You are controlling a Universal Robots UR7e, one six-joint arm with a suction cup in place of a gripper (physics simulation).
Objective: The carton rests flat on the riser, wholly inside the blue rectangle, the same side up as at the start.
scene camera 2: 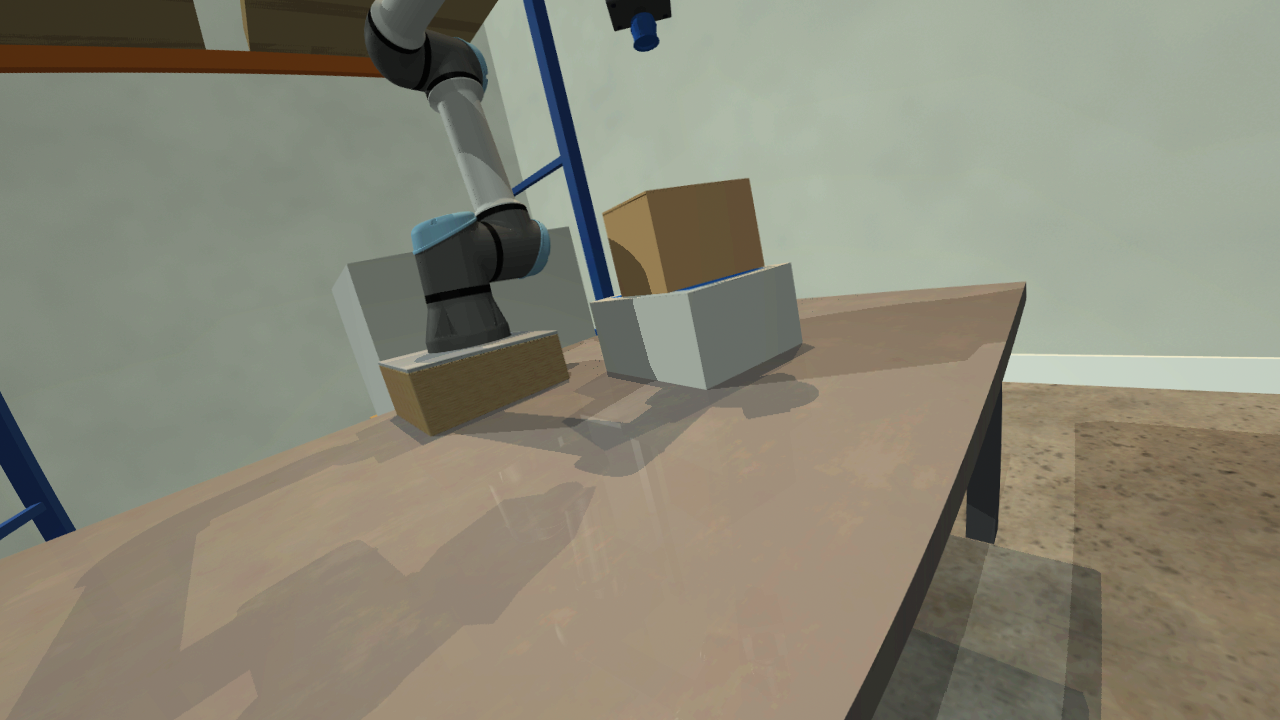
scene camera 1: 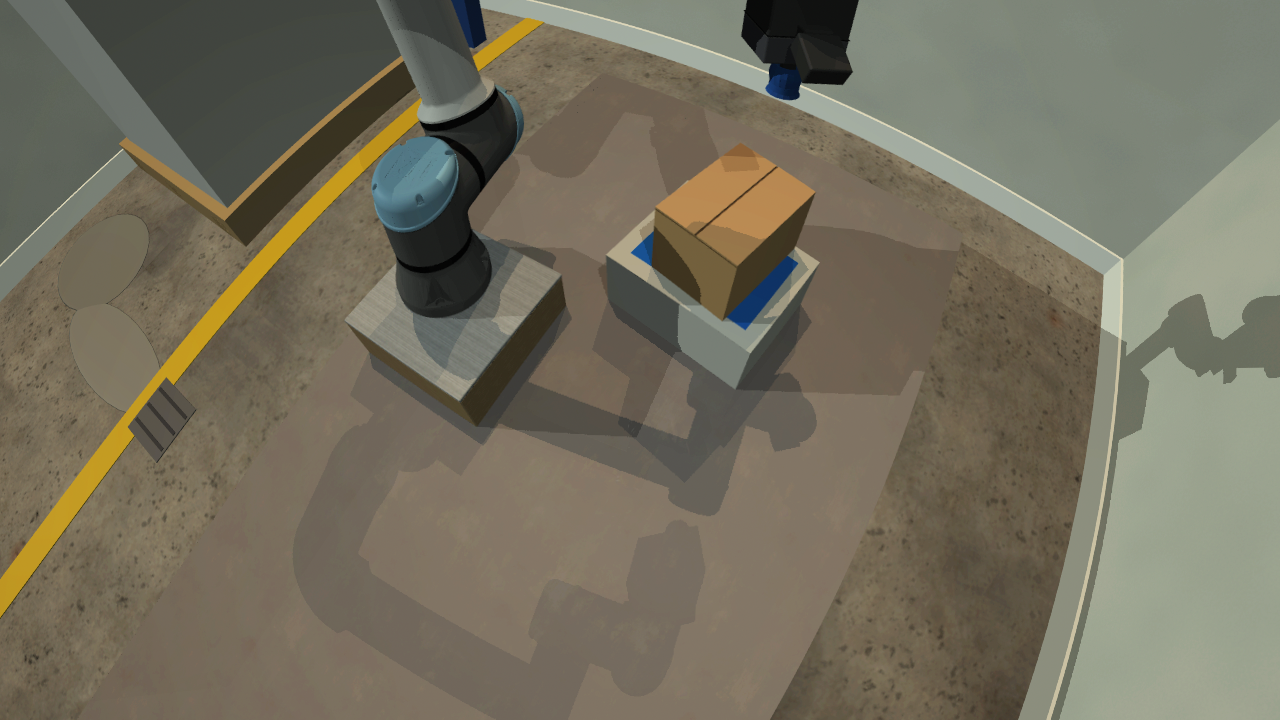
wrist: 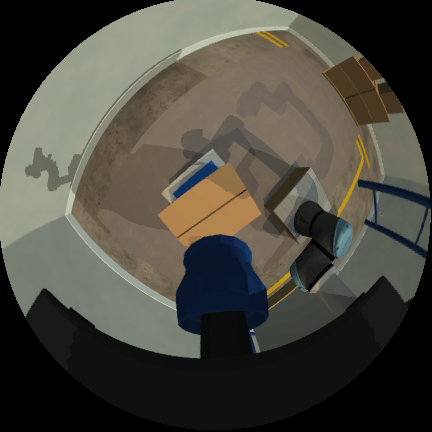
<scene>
my suction cup: holds nothing
a brown carton: on a grey riser
</scene>
